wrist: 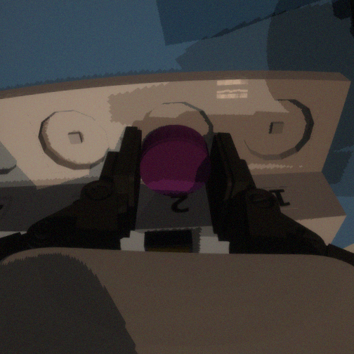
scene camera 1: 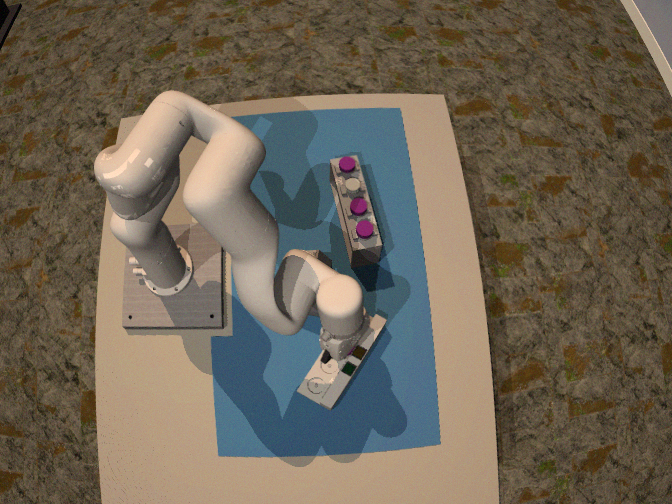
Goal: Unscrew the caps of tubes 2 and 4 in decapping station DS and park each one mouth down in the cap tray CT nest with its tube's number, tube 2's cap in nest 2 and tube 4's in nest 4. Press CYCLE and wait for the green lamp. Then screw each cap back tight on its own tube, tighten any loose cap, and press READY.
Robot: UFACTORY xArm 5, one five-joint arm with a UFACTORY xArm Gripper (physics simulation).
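Note:
My gripper is shut on a magenta cap, its fingers on both sides. The cap is over nest 2 of the pale cap tray CT and covers part of that nest's ring; the gap below it cannot be judged. Nest 1 and another nest, on either side, hold no cap. In the scene view, decapping station DS has three magenta caps and a whitish round top second from the far end; its numbers cannot be read.
A dark brown square and a dark green square sit along the tray's right side. Another block is mostly hidden behind the arm, between the base and station DS. The blue mat lies under the station and tray.

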